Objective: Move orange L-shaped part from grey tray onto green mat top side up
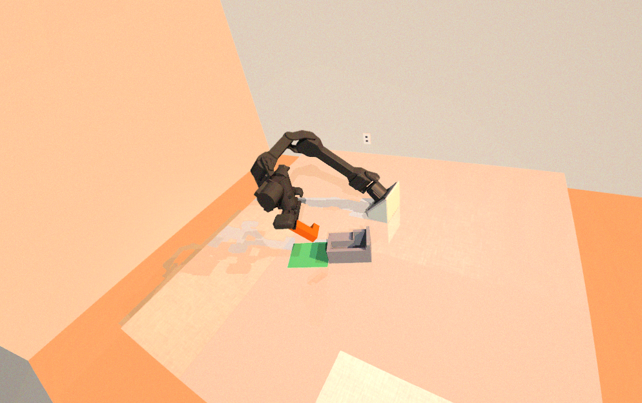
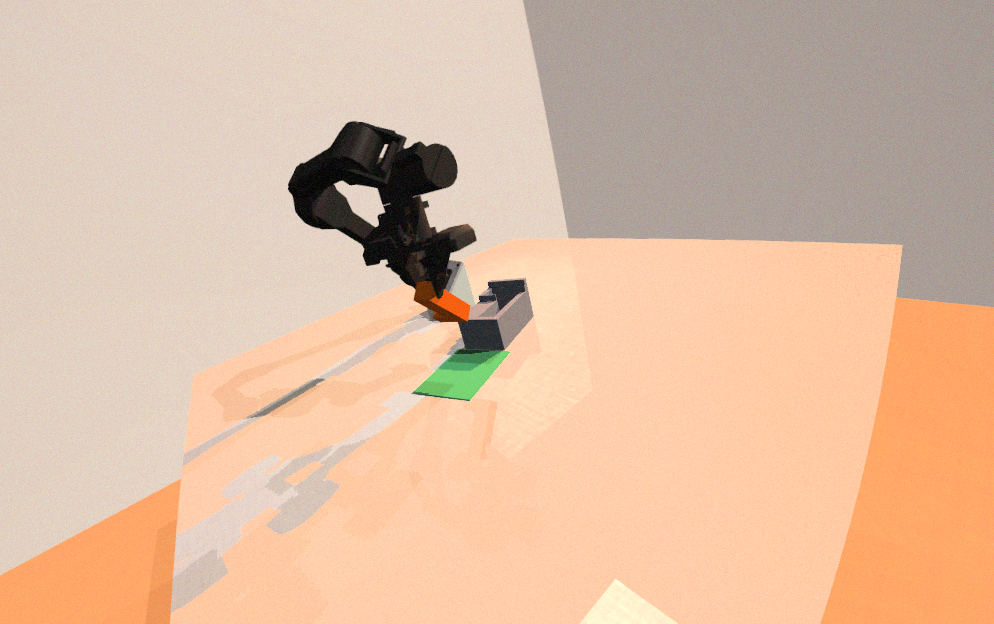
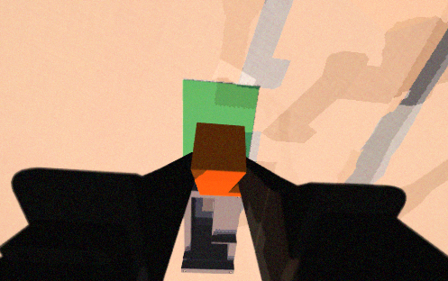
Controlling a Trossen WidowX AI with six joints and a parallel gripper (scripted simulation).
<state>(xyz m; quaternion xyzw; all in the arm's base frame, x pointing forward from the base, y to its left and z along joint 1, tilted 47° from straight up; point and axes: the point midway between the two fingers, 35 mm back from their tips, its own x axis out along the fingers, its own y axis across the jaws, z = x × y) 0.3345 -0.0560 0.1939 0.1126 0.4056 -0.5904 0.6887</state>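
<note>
Right now my gripper tip is 10 mm past the green mat, 20 mm to the right of it and 170 mm above it. From my gripper tip the other things lie so: orange L-shaped part 30 mm behind, 20 mm to the left, 30 mm below.
</note>
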